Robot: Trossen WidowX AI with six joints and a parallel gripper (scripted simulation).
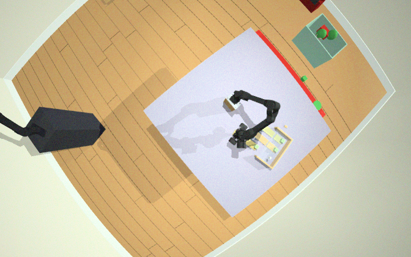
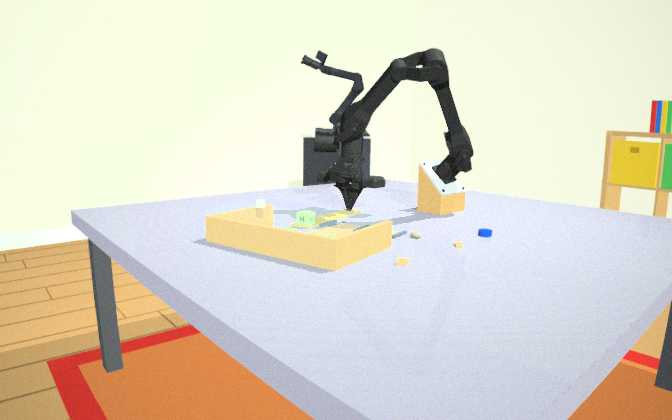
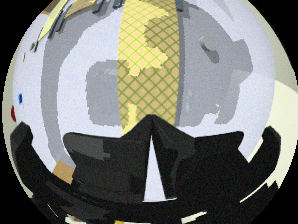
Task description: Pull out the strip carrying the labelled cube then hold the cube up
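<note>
The tan strip is 10 cm ahead of my gripper tip and 2 cm to the left of it. The rest, counted from my gripper tip: blue disc (2 cm behind, 39 cm to the left).
</note>
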